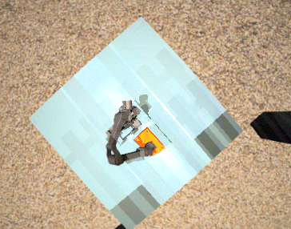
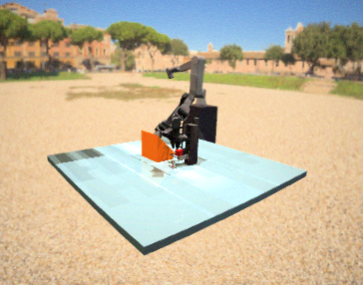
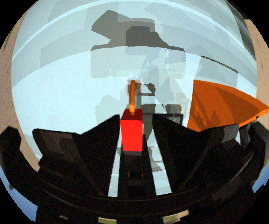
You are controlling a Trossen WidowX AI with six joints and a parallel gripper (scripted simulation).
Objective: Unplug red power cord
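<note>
My gripper tip is now 50 mm to the right of the red plug and 10 mm above it.
</note>
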